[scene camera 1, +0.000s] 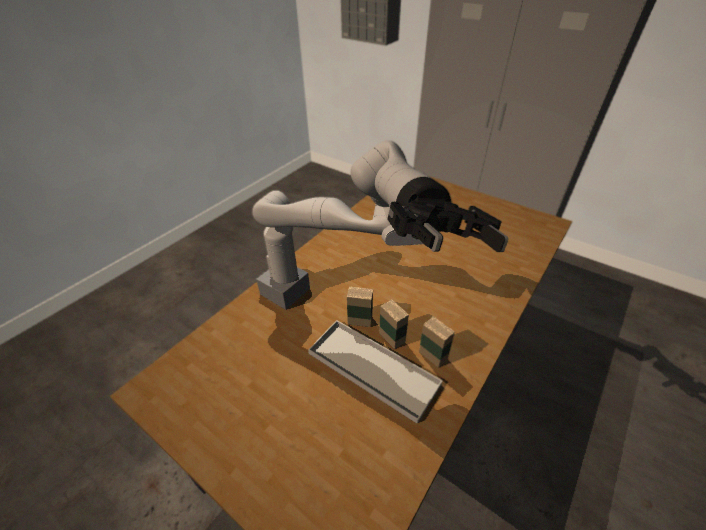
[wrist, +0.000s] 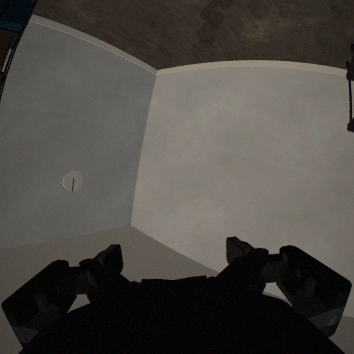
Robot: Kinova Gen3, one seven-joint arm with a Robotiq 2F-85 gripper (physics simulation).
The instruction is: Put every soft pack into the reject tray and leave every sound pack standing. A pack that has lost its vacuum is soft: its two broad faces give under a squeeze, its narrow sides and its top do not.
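Frame: origin at the arm's base, x back, y right, z up, level; centimetres.
Where they show: gripper, between the fingertips: [scene camera 1: 472,245] [wrist: 173,253]; arm's base, origin of its link: [scene camera 1: 285,275].
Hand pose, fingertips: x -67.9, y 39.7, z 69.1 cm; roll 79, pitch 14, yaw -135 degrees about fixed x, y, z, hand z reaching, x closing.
Observation:
Things, the pixels of their top centre, and the offset from my fingertips. Level surfaces: height alone.
- left pack, centre of its top: [scene camera 1: 359,299] dy -38.8, dx +36.6, dz -65.4 cm
- middle pack, centre of its top: [scene camera 1: 391,316] dy -37.4, dx +24.5, dz -65.4 cm
- right pack, centre of its top: [scene camera 1: 435,334] dy -37.3, dx +9.8, dz -65.4 cm
- reject tray, centre of its top: [scene camera 1: 372,364] dy -24.9, dx +24.4, dz -75.2 cm
- wooden table, height of its surface: dz -77.4 cm
Three tan packs with a dark green band stand upright in a row in the scene view: a left pack [scene camera 1: 359,306], a middle pack [scene camera 1: 393,324] and a right pack [scene camera 1: 436,341]. They stand apart from each other behind the long side of the reject tray [scene camera 1: 364,385], a long, shallow white tray with no pack in it. Looks do not tell which packs are soft. My gripper [scene camera 1: 467,242] [wrist: 173,253] is open and empty, high above the table, up and to the right of the packs in the scene view. The packs and tray do not show in the wrist view.
The wooden table [scene camera 1: 239,393] carries the arm's grey base block [scene camera 1: 283,289], left of the packs. The table's right edge runs close to the right pack and the tray's right end. A grey cupboard [scene camera 1: 456,85] stands beyond the far end. The wrist view shows walls and a round wall clock [wrist: 72,181].

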